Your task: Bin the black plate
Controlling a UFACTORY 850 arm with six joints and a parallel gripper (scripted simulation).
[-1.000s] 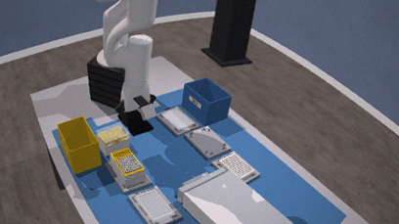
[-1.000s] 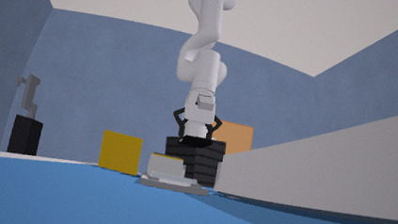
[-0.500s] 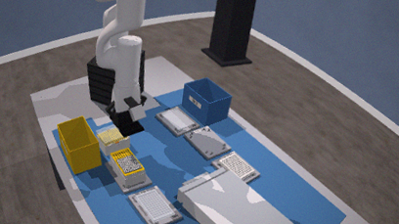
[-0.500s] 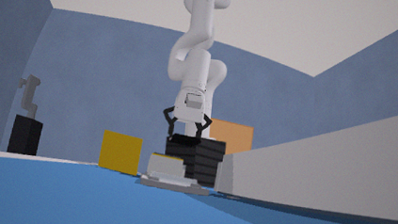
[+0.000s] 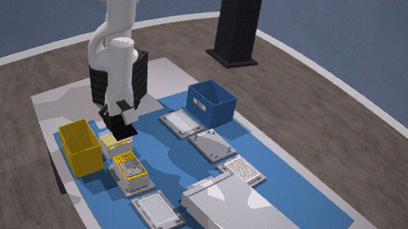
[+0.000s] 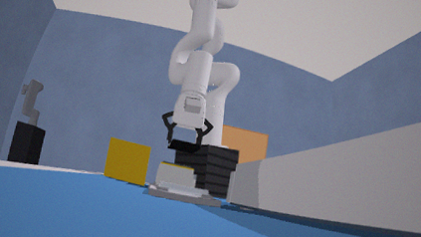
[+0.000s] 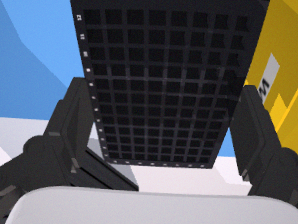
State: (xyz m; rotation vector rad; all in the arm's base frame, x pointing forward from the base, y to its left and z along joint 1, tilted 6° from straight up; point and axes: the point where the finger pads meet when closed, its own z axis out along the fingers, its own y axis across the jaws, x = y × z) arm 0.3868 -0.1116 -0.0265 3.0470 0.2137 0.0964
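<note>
Now: hand 170 mm to the left of the yellow waste bin W1, 120 mm above it and 30 mm past it. From my hand the other things lie so: yellow-rimmed tip box: 120 mm ahead, 110 mm below, 20 mm to the right; black plate: 10 mm below; grey nest: 370 mm to the left, 150 mm below, 70 mm ahead.
</note>
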